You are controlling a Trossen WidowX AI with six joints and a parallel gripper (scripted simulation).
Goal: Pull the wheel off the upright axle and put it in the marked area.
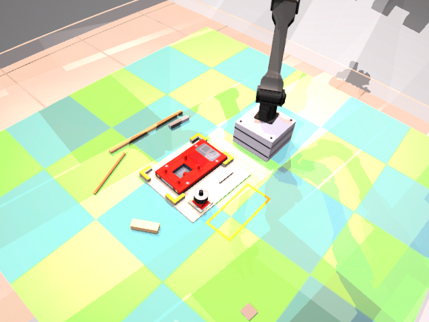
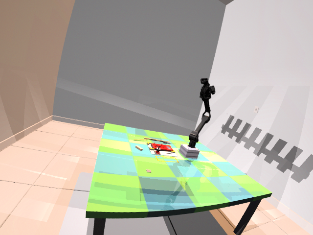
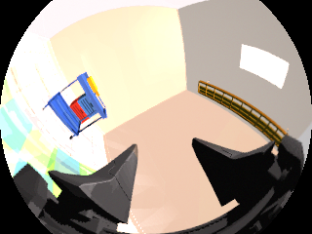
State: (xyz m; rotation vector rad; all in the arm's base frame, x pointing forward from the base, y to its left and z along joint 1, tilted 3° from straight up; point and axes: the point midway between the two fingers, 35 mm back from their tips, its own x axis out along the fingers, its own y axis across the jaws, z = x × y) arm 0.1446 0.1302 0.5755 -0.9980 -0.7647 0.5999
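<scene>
Now: gripper tip 64 cm above the grey wheel, 20 cm short of it and 15 cm to the left of it.
</scene>
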